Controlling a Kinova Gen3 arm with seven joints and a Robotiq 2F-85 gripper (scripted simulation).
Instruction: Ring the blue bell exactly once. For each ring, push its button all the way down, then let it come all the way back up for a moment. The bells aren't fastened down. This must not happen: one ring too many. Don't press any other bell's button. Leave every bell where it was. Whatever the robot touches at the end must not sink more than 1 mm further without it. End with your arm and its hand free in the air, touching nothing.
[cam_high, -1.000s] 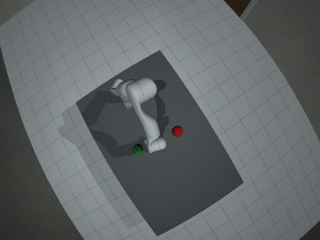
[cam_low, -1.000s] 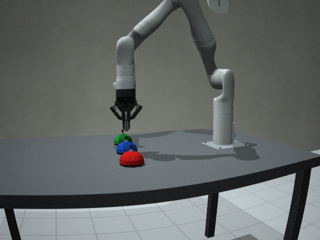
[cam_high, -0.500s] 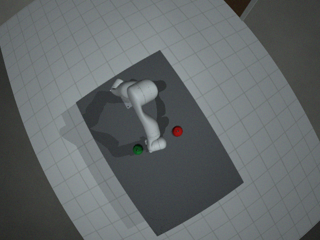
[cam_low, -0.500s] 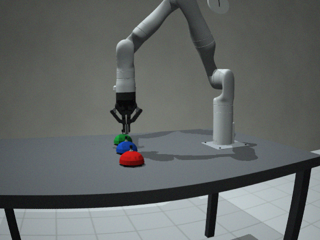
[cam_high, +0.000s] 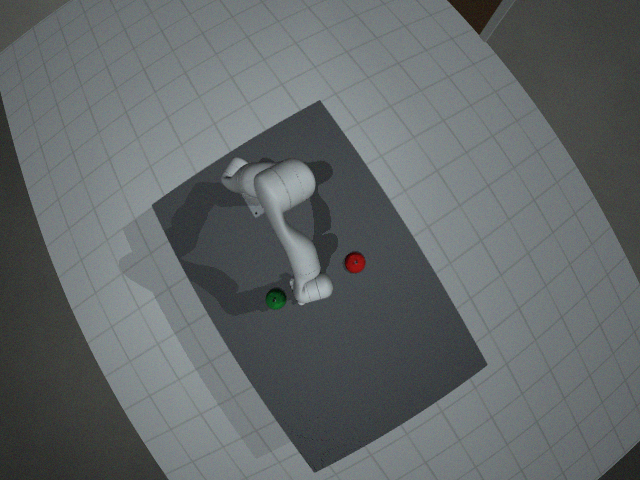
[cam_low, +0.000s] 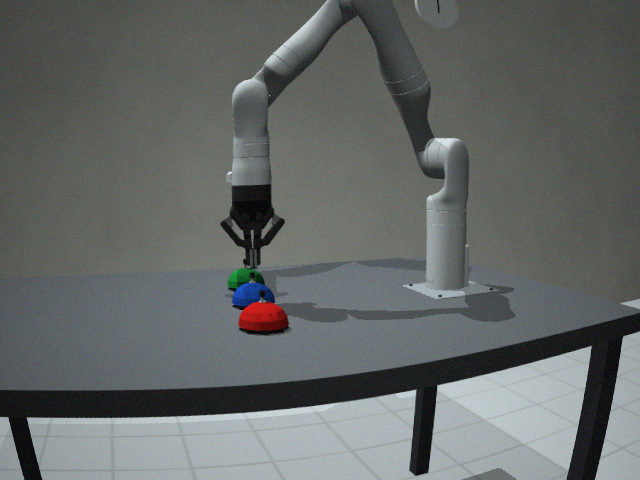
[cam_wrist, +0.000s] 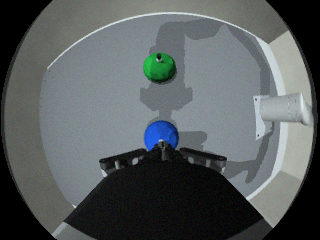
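Right now the blue bell is 50 mm below my hand. Also, from my hand: red bell (180 mm to the left, 50 mm below); then green bell (180 mm to the right, 50 mm below).
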